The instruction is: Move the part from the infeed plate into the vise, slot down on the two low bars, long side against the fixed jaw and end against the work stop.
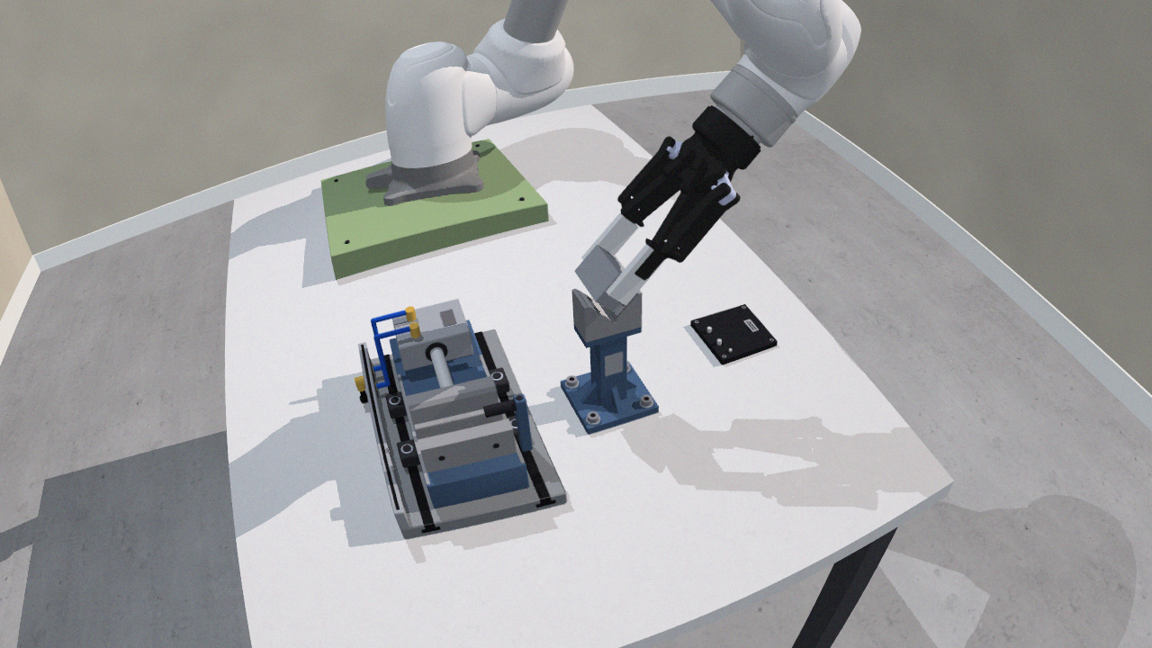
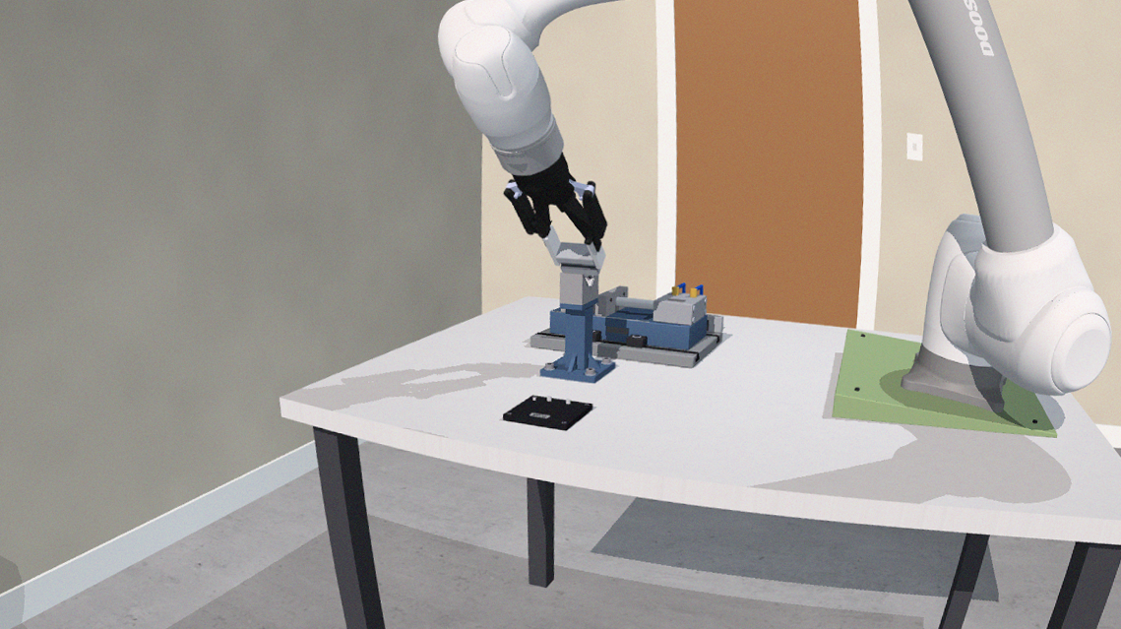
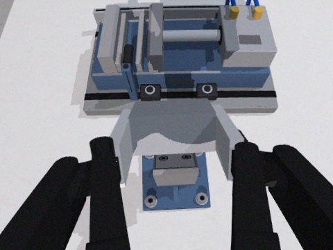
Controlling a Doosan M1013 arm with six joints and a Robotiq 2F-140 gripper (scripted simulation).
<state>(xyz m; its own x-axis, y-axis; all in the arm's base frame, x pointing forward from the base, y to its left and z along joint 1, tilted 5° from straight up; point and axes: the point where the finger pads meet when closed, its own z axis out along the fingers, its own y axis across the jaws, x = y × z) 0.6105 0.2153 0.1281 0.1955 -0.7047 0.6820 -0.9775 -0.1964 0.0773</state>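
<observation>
Now: hand 2 cm to the left of the blue v-block stand and 14 cm above it. From my hand the other things lie so: part (1 cm to the right, 2 cm below); then blue work stop post (8 cm ahead, 13 cm to the right, 14 cm below); then work stop (8 cm ahead, 15 cm to the right, 11 cm below).
</observation>
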